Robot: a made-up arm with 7 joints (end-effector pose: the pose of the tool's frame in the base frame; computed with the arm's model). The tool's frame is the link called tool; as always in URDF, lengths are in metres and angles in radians.
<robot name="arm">
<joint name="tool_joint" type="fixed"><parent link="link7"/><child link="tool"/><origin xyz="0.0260 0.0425 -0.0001" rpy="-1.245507 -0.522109 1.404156"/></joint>
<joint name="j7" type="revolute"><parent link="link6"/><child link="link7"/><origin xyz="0.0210 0.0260 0.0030" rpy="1.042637 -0.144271 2.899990"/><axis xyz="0 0 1"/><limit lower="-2.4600" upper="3.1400" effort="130" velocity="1.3"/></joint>
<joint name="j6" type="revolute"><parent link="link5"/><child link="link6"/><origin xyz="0.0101 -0.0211 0.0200" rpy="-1.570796 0.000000 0.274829"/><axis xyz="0 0 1"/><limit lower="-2.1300" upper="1.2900" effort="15" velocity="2.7"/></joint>
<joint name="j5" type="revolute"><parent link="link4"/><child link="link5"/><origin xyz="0.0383 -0.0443 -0.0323" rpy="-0.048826 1.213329 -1.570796"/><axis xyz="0 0 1"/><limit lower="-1.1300" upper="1.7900" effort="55" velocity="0.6"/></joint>
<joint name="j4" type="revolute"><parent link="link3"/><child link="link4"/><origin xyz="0.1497 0.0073 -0.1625" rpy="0.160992 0.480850 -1.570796"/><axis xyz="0 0 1"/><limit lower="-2.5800" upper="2.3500" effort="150" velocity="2.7"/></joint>
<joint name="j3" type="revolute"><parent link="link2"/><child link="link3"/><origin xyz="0.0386 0.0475 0.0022" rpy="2.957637 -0.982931 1.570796"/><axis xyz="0 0 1"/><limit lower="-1.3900" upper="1.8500" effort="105" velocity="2.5"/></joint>
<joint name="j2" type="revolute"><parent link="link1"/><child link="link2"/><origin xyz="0.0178 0.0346 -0.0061" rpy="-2.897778 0.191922 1.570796"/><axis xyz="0 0 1"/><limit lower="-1.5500" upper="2.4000" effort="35" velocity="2.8"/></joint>
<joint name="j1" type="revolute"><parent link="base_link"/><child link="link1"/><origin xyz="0.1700 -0.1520 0.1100" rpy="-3.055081 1.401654 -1.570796"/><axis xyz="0 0 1"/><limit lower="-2.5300" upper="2.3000" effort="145" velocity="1"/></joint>
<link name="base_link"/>
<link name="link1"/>
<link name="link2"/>
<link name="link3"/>
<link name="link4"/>
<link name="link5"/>
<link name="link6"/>
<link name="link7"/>
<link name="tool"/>
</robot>
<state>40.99 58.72 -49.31 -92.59 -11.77 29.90 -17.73</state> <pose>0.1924 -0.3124 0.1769 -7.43 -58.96 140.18</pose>
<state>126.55 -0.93 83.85 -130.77 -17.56 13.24 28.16</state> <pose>0.4069 -0.1893 0.1893 72.78 86.04 11.71</pose>
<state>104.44 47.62 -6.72 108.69 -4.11 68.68 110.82</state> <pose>0.2101 -0.4283 0.1560 -55.97 -78.25 -87.14</pose>
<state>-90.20 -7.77 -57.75 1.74 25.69 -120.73 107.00</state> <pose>0.0685 -0.2266 0.1385 125.64 47.55 -117.25</pose>
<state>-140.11 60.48 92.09 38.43 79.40 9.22 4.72</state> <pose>0.3090 -0.3765 0.0705 69.57 -34.35 89.54</pose>
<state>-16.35 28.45 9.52 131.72 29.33 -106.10 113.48</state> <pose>0.1921 -0.4565 0.2182 50.95 -28.65 -14.50</pose>
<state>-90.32 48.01 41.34 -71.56 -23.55 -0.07 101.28</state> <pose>0.1608 -0.3812 -0.0735 36.54 60.63 -98.92</pose>
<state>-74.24 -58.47 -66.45 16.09 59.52 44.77 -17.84</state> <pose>0.2183 -0.2441 0.2241 13.21 60.99 22.49</pose>
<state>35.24 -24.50 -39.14 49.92 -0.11 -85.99 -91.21</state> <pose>0.3155 -0.3486 0.1394 141.91 -107.82 4.03</pose>
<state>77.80 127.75 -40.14 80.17 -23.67 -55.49 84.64</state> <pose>0.2214 -0.3197 0.3466 21.16 -91.30 16.77</pose>
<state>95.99 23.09 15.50 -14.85 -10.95 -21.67 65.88</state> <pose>0.2971 -0.3133 0.2049 25.46 7.21 7.22</pose>
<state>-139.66 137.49 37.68 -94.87 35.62 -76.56 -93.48</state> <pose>0.2524 -0.3392 0.2945 -138.60 60.27 34.31</pose>
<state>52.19 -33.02 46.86 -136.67 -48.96 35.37 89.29</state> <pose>0.2659 -0.2927 0.3489 147.10 -24.76 -3.62</pose>
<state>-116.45 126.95 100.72 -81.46 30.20 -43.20 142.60</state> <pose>0.4104 -0.2427 0.0645 56.77 45.91 -43.02</pose>
